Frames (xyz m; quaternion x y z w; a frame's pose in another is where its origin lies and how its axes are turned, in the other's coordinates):
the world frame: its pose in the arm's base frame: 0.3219 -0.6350 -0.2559 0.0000 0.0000 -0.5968 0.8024
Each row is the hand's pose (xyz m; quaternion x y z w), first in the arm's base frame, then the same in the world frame.
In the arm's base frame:
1: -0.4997 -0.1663 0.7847 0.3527 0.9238 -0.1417 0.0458
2: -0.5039 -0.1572 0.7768 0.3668 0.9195 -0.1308 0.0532
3: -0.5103 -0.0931 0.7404 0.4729 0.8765 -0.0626 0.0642
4: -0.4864 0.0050 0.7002 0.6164 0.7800 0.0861 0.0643
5: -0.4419 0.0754 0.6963 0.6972 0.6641 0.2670 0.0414
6: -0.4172 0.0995 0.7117 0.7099 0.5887 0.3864 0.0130
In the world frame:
1: -0.6852 -0.6520 1.0406 -0.2683 0.9518 -0.0864 0.1213
2: -0.6952 -0.6534 1.0327 -0.2544 0.9567 -0.0732 0.1208
3: -0.7584 -0.6411 0.9963 -0.1436 0.9856 -0.0119 0.0889
4: -0.8455 -0.5900 0.9561 0.0291 0.9938 0.1075 0.0002
5: -0.9001 -0.5272 0.9522 -0.1631 -0.9489 -0.2389 0.1261
6: -0.9161 -0.4966 0.9676 -0.2183 -0.8960 -0.3178 0.2202

